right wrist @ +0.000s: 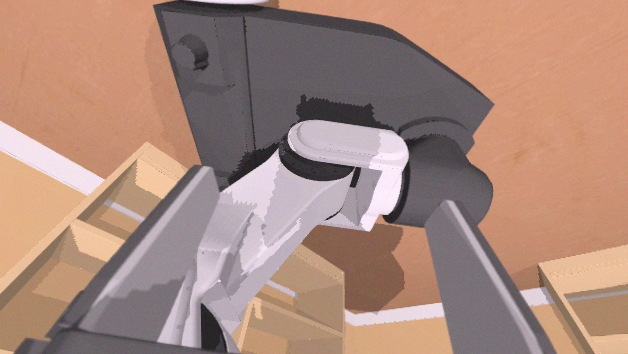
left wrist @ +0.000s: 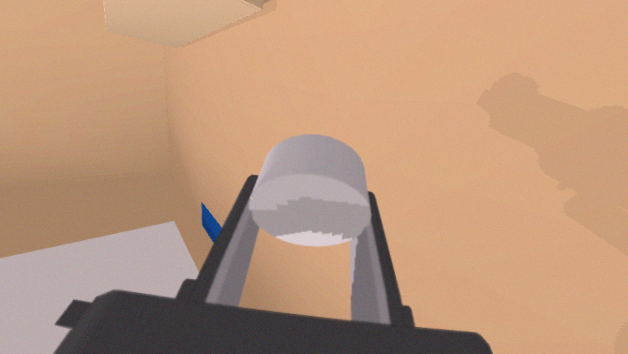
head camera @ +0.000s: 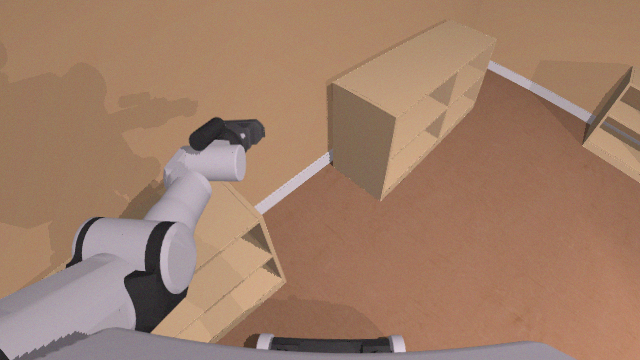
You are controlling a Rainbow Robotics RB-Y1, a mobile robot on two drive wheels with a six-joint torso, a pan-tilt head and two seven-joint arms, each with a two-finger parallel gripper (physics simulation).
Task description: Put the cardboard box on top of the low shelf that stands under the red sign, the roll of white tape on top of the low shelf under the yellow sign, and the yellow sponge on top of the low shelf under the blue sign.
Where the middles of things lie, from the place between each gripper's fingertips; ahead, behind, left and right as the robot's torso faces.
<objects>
Now: right hand 66 cm short of the roll of white tape (left wrist: 312,190), 45 cm to the right of it and 38 cm below it.
Right now my left hand is 2 cm past the roll of white tape and 1 cm above it.
</objects>
